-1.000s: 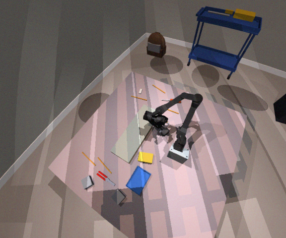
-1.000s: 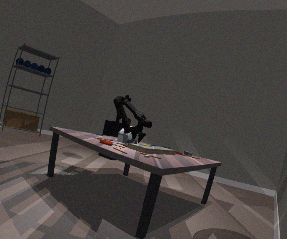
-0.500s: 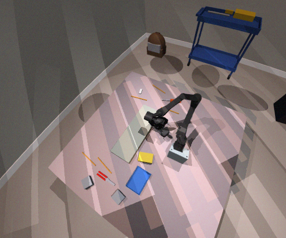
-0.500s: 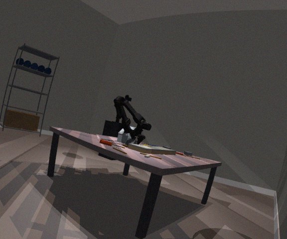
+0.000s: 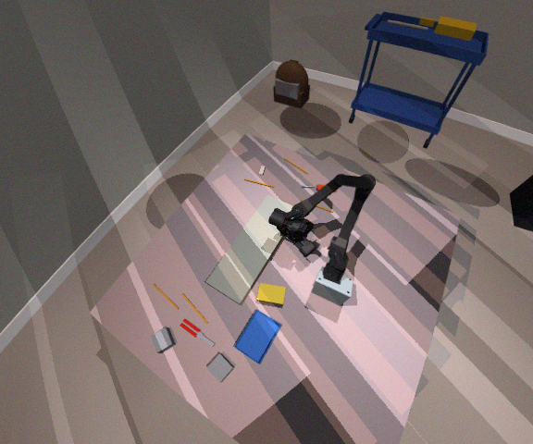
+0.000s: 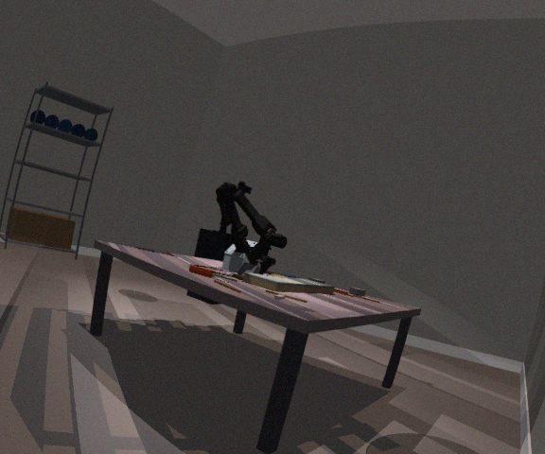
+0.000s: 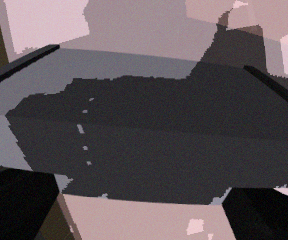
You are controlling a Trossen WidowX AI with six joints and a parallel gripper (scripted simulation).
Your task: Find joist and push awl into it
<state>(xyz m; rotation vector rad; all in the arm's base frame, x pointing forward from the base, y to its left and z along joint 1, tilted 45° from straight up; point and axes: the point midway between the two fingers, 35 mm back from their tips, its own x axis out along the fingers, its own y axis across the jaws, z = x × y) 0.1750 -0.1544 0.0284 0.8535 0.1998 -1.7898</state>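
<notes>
Right now my gripper tip is 4 cm past the awl, 11 cm to the left of it and 2 cm above it. The rest, counted from my gripper tip: yellow block: 2 cm ahead, 25 cm to the left, 1 cm below; then stud finder: 1 cm ahead, 1 cm to the right; then blue tray: 1 cm ahead, 42 cm to the left, 1 cm below.
</notes>
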